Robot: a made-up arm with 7 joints.
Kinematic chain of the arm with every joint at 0, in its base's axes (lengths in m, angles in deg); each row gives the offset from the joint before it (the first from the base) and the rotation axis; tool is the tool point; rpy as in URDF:
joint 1: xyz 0 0 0.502 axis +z
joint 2: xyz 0 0 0 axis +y
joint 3: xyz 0 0 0.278 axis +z
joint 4: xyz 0.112 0 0 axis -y
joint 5: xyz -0.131 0 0.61 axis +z
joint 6: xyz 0 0 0 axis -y
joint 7: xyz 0.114 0 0 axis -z
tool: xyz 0 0 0 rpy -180 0 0
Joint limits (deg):
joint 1: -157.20..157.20
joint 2: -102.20..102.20
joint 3: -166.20..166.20
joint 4: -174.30..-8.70
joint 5: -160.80..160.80
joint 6: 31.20..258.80
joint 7: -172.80..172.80
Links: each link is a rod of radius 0.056 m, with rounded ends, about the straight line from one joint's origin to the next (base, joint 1, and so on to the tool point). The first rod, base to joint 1, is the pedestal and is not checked.
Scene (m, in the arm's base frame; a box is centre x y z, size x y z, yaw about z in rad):
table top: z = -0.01
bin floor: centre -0.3 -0.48 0 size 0.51 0.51 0.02 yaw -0.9
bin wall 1: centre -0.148 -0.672 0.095 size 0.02 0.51 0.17 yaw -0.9
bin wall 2: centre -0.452 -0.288 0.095 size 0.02 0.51 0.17 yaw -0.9
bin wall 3: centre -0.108 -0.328 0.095 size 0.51 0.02 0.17 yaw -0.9
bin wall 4: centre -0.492 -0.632 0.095 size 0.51 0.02 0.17 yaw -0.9
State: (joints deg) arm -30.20 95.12 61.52 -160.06 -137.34 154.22 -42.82
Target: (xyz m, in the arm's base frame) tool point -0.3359 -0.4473 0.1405
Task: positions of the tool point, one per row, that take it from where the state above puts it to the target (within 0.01 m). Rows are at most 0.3 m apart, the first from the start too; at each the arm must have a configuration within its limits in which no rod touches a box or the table.
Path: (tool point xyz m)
1: -0.1762 0.4853 0.4383
2: -0.2874 0.4447 0.4795
3: -0.4139 0.3463 0.5132
4: -0.5186 0.1804 0.5236
5: -0.5581 -0.0377 0.5002
6: -0.4992 -0.2664 0.4408
7: -0.3359 -0.4473 0.3530
8: -0.3410 -0.4549 0.2855
9: -0.3409 -0.4551 0.2142
10: -0.3358 -0.4473 0.1405

